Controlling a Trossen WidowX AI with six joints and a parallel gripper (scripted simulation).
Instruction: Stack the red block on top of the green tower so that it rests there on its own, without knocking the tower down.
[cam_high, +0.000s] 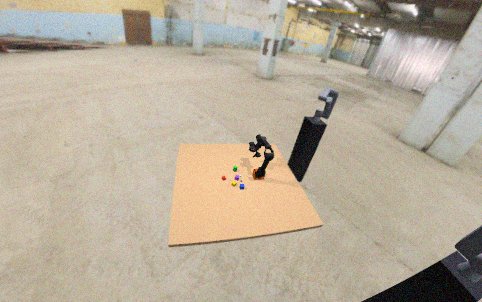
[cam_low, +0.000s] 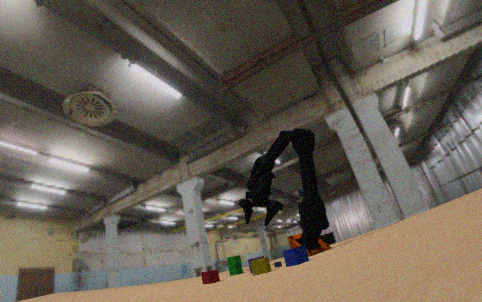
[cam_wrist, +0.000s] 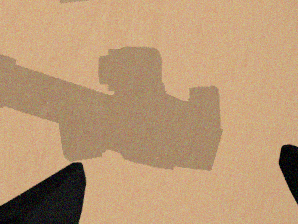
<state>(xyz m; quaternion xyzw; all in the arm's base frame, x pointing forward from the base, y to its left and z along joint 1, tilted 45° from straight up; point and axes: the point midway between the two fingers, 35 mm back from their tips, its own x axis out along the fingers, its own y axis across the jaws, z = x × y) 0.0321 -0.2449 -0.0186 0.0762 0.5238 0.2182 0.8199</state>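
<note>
The red block is 32 cm ahead of my gripper tip, 20 cm to the left of it and 15 cm below it. Round my gripper tip: purple block: 18 cm ahead, 20 cm to the left, 15 cm below; then blue block: 16 cm ahead, 33 cm to the left, 15 cm below.
</note>
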